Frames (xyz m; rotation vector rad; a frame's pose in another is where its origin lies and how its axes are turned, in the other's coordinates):
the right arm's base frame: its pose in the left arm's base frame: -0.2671 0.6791 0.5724 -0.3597 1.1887 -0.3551
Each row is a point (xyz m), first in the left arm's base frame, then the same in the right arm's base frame.
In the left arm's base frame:
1: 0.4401 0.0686 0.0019
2: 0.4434 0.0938 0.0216
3: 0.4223 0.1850 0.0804
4: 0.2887 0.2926 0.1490
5: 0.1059 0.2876 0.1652
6: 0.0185 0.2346 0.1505
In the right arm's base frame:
1: 0.9823 -0.2299 0.4249
2: 0.9557 -0.2161 0.4367
3: 0.8589 -0.1632 0.4439
4: 0.7093 -0.1090 0.3501
5: 0.6375 -0.1351 0.1831
6: 0.6446 -0.1825 0.0917

